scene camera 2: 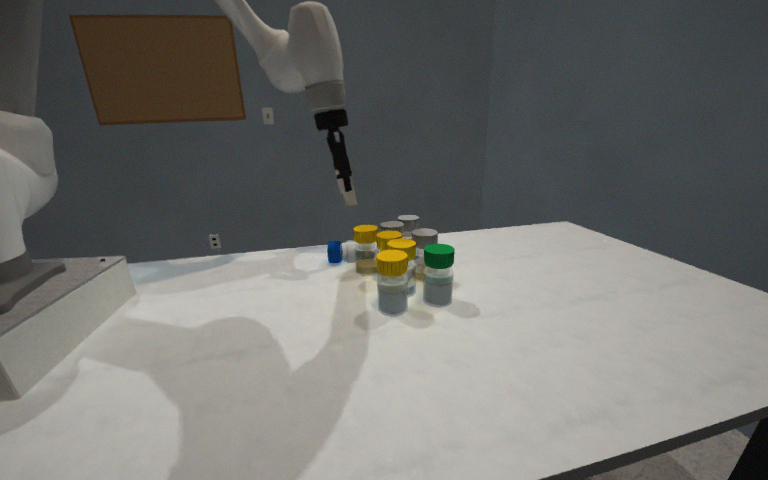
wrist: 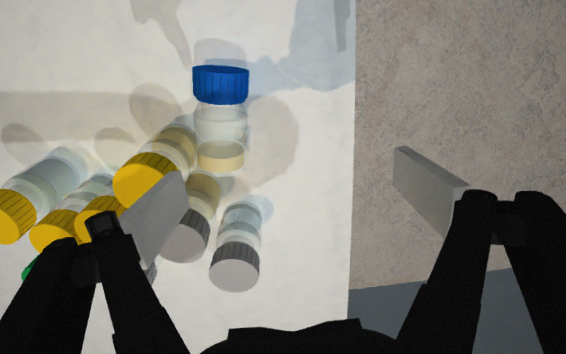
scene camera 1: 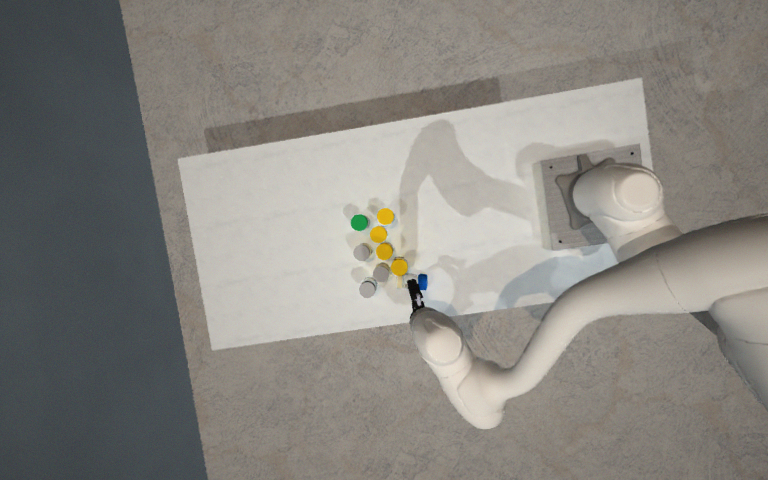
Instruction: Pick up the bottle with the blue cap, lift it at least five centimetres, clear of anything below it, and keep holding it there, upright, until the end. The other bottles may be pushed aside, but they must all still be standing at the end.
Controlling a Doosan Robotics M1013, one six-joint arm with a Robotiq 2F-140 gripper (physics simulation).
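Places are measured from the arm's base along level axes (x ahead, y left, z up), in metres.
Where they show: gripper, fingertip midpoint: (scene camera 2: 348,198) (wrist: 288,177).
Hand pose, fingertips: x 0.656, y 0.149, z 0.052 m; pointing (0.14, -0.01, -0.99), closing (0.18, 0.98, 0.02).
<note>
Each offset is from my fingertips to the centre of the thing. Level surfaces: height alone.
The bottle with the blue cap {0.020 m back, 0.062 m right, 0.121 m down} (scene camera 1: 423,281) (scene camera 2: 335,251) (wrist: 220,120) lies on its side on the white table {0.149 m down} (scene camera 1: 254,198) (scene camera 2: 538,339) (wrist: 310,200). In scene camera 2, its lower part is hidden behind the nearest yellow-capped bottle {0.001 m back, 0.130 m right, 0.097 m down} (scene camera 1: 399,266) (scene camera 2: 365,249) (wrist: 145,179), which stands close beside it. My gripper (scene camera 1: 412,281) (scene camera 2: 350,195) (wrist: 288,177) is wide open and empty, above the table. In the wrist view the lying bottle shows beyond the fingers, nearer the left one, its cap pointing away from me.
Other yellow-capped bottles {0.014 m back, 0.305 m right, 0.097 m down} (scene camera 1: 385,216) (scene camera 2: 391,283), three grey-capped bottles {0.125 m ahead, 0.095 m right, 0.097 m down} (scene camera 1: 367,288) {0.101 m ahead, 0.218 m right, 0.097 m down} (scene camera 2: 424,237) (wrist: 234,267) and a green-capped bottle {0.075 m ahead, 0.314 m right, 0.097 m down} (scene camera 1: 359,222) (scene camera 2: 438,277) stand upright in a close group. The table's edge runs near the lying bottle.
</note>
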